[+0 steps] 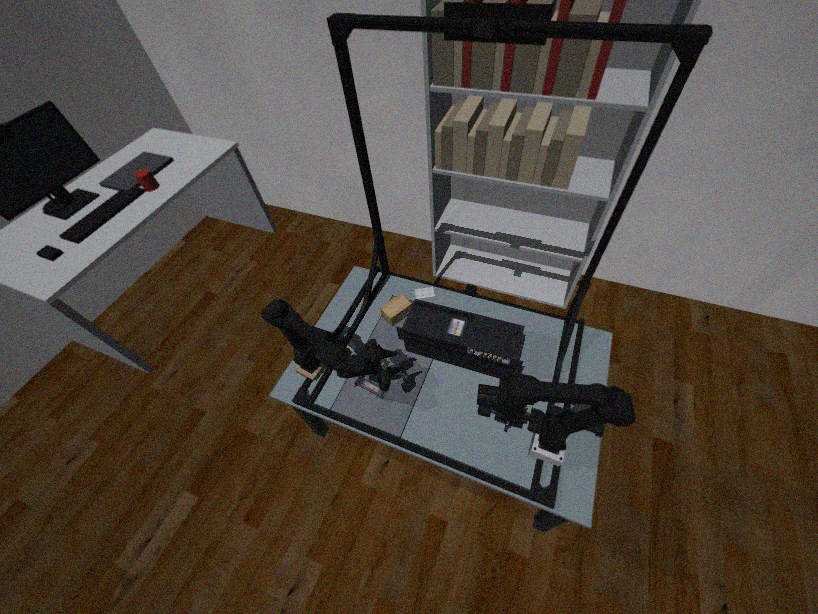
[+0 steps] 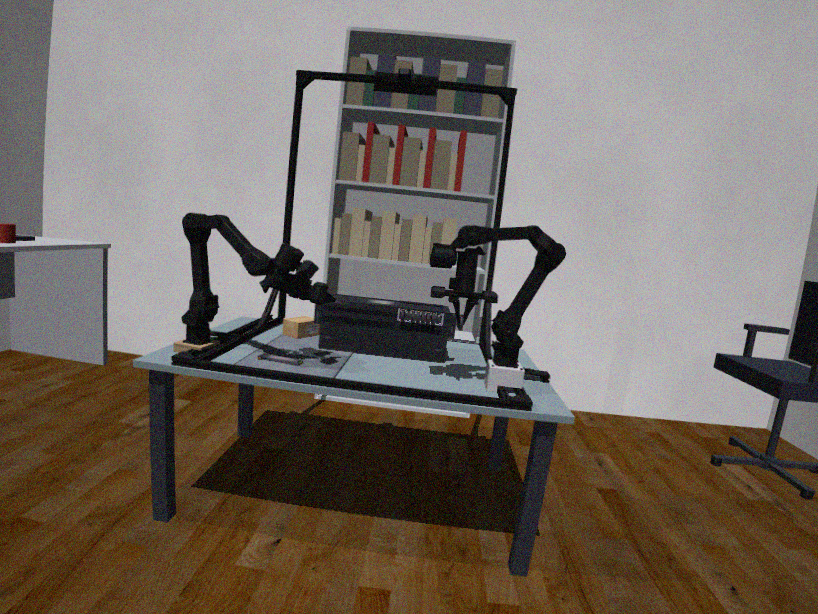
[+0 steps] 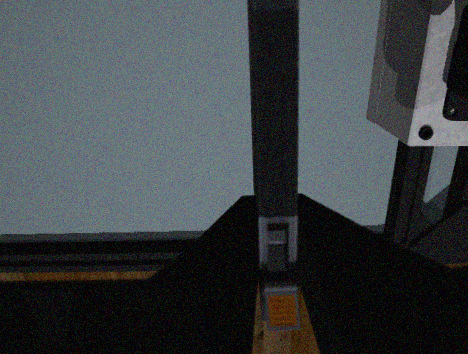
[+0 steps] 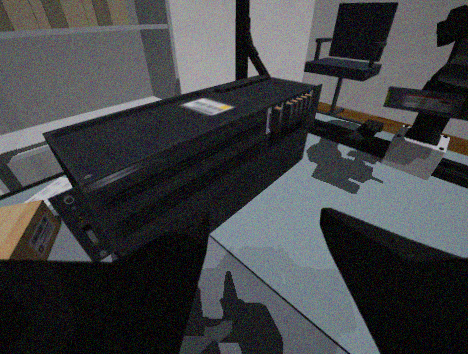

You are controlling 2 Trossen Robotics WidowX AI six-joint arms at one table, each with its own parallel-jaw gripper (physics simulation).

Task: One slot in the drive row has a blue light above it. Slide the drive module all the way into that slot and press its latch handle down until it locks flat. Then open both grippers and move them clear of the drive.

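Places are measured from the left arm's base along level axes (x left, y back, z up), in metres.
Where they show: left gripper, fingertip midpoint: (image 1: 507, 423) (image 2: 460, 324) (image 3: 271, 208) (image 4: 466, 109); right gripper, fingertip midpoint: (image 1: 401, 359) (image 2: 330, 299) (image 4: 264, 217); left arm's base, origin of the base link: (image 1: 550, 441) (image 2: 505, 364) (image 4: 422, 136); right arm's base, origin of the base link: (image 1: 311, 364) (image 2: 197, 341).
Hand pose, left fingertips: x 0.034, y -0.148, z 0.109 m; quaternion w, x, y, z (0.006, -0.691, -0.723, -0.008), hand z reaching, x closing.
Each offset is from my left fingertips to the top centre of the thing. Level surfaces: height alone.
A black drive chassis @(dz -0.006, dx -0.296, dy -0.248 m) (image 1: 443, 341) (image 2: 376, 338) (image 4: 162, 140) stands in the middle of the table. Its drive row (image 1: 488, 356) (image 2: 420, 316) (image 4: 292, 105) has orange-tabbed latches on the front; I cannot make out a blue light. My left gripper (image 1: 498, 405) (image 2: 464, 301) (image 3: 271, 208) is shut on the drive module @(dz +0.033, dx -0.045, dy -0.002 m) (image 3: 273, 105), a long dark bar with a grey latch handle @(dz +0.033, dx +0.010, dy +0.000 m) (image 3: 277, 242). It holds the module pointing down over the table, in front of the chassis's right end. My right gripper (image 1: 407, 373) (image 2: 324, 295) (image 4: 264, 217) is open and empty by the chassis's left end.
A wooden block @(dz -0.120, dx -0.374, dy -0.579 m) (image 1: 396, 307) (image 2: 299, 327) and a white card @(dz -0.181, dx -0.526, dy -0.513 m) (image 1: 424, 292) lie left of and behind the chassis. A black frame (image 1: 358, 140) (image 2: 292, 183) rises around the table. A bookshelf (image 2: 431, 39) stands behind. A dark mat @(dz -0.180 m) (image 1: 370, 408) lies at the front left.
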